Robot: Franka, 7 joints.
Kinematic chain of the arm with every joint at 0, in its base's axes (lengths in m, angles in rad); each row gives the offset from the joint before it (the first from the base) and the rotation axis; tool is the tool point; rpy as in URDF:
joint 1: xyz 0 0 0.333 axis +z
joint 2: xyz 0 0 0 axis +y
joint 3: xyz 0 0 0.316 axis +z
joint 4: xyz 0.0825 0 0 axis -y
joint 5: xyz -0.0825 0 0.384 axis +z
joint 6: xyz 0 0 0 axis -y
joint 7: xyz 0.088 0 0 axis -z
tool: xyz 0 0 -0.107 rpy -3.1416 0 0
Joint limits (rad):
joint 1: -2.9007..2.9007
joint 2: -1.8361..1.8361
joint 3: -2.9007..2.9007
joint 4: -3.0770..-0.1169
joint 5: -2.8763..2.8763
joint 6: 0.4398..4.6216
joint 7: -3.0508..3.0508
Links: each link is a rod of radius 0.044 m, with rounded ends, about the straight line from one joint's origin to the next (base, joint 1, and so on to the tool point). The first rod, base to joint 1, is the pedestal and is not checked.
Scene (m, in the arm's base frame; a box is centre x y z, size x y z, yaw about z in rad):
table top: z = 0
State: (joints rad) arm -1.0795 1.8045 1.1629 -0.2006 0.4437 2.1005 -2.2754
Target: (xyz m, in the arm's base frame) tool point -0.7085 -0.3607 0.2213
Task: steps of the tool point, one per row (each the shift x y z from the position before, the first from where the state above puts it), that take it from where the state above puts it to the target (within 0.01 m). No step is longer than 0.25 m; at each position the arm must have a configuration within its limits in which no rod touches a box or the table.
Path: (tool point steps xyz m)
1: -0.2053 -0.1186 0.0199
2: -0.2312 -0.0528 0.0199
3: -0.2365 0.0177 0.0198
4: -0.2202 0.0864 0.0197
5: -0.1843 0.1470 0.0195
6: -0.1322 0.1941 0.0193

